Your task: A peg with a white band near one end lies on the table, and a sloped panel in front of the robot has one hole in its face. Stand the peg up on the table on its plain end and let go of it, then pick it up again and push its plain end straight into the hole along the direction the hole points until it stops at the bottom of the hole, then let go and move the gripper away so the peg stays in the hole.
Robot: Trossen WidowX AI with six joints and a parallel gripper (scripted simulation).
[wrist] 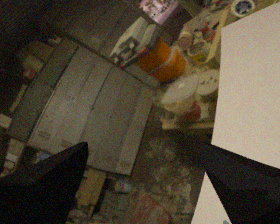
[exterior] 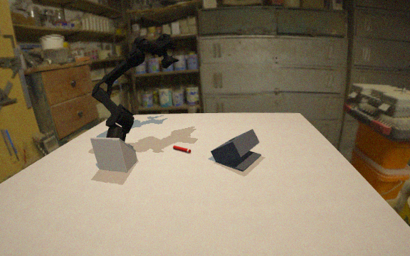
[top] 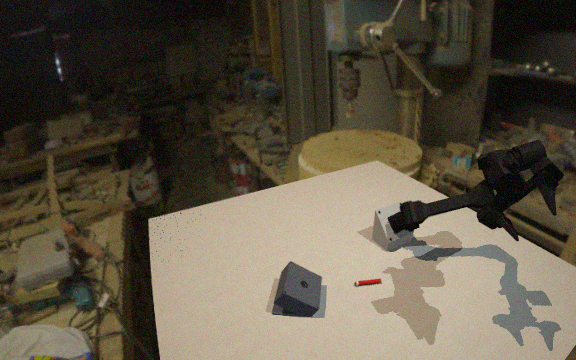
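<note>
Right now my gripper tip is 370 mm to the left of the red peg, 370 mm above it and 90 mm short of it. From my gripper tip the other things lie so: dark sloped panel (420 mm to the right, 330 mm below, 280 mm ahead).
</note>
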